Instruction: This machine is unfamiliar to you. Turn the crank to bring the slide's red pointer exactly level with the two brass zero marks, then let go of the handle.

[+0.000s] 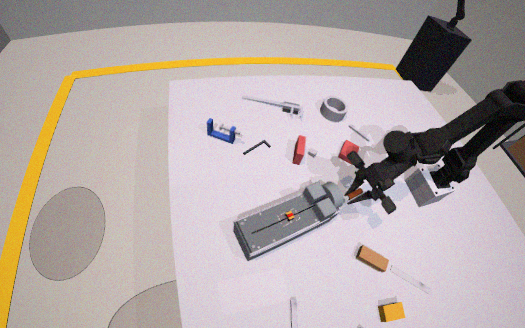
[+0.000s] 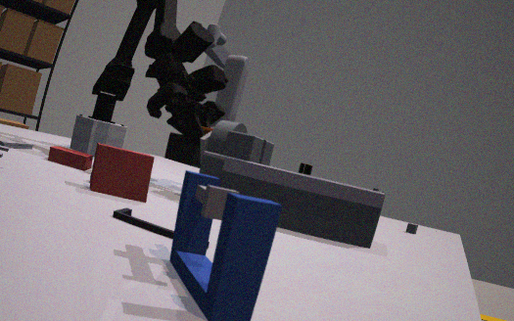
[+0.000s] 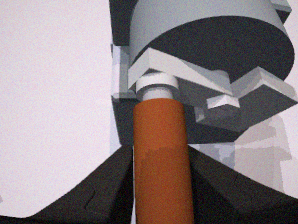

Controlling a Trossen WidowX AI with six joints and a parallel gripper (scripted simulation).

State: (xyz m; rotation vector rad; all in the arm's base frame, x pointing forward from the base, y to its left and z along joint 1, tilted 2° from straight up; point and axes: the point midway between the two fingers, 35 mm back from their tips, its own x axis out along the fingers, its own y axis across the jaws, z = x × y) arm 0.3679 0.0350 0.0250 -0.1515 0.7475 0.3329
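The crank handle is 30 mm above my gripper tip, 20 mm behind it and 10 mm to the right of it. Round my gripper tip: tan block 160 mm to the left, 70 mm behind, 60 mm below; red pointer 160 mm ahead, 30 mm to the left; black hex key 240 mm to the right, 190 mm ahead, 70 mm below.
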